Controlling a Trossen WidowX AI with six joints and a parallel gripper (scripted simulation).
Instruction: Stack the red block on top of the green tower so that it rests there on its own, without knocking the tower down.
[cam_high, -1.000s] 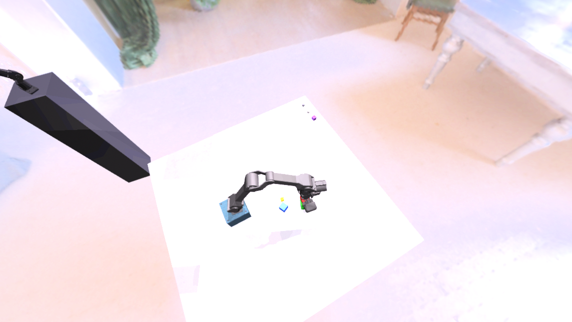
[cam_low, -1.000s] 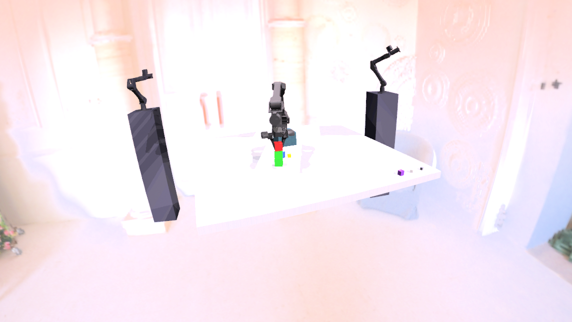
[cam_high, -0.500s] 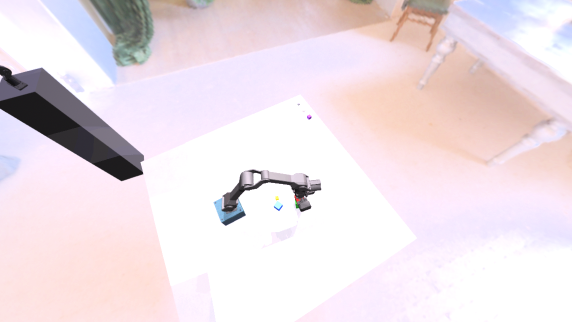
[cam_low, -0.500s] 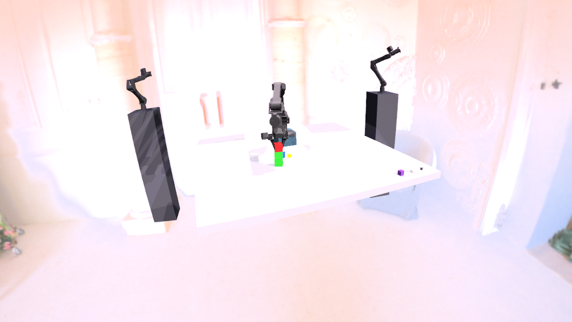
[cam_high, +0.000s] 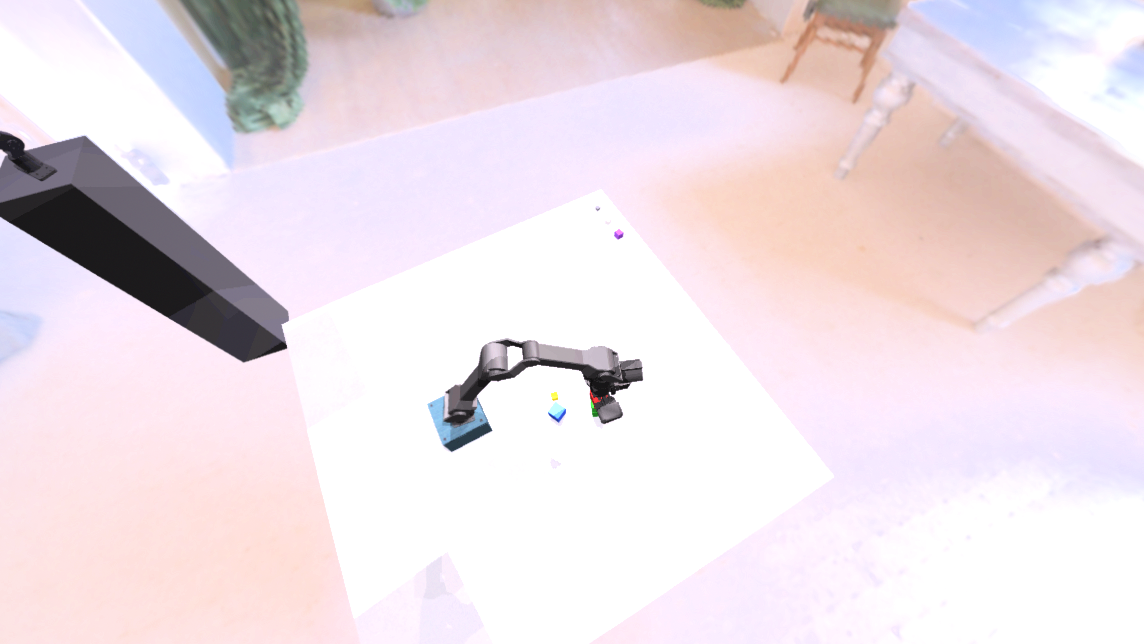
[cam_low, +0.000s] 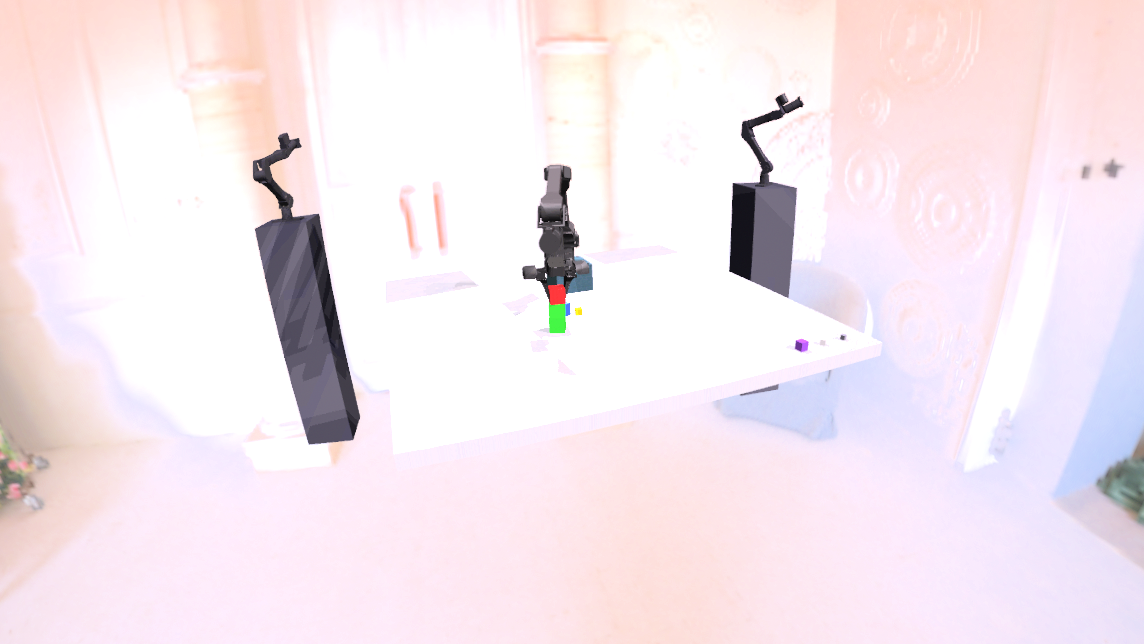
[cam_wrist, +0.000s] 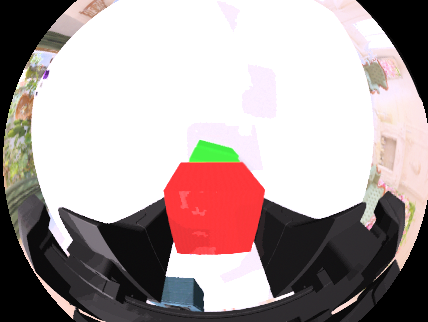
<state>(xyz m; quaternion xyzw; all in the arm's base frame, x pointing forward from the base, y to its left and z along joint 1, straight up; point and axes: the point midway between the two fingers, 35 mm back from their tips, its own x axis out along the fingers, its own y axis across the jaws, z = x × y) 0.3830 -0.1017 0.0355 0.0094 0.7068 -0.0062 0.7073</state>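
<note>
Right now my gripper tip is 10 mm below the red block. Round my gripper tip: yellow block: 110 mm behind, 90 mm below, 80 mm to the left; blue block: 120 mm behind, 80 mm below, 30 mm to the left; purple cube: 600 mm to the left, 340 mm ahead, 90 mm below.
</note>
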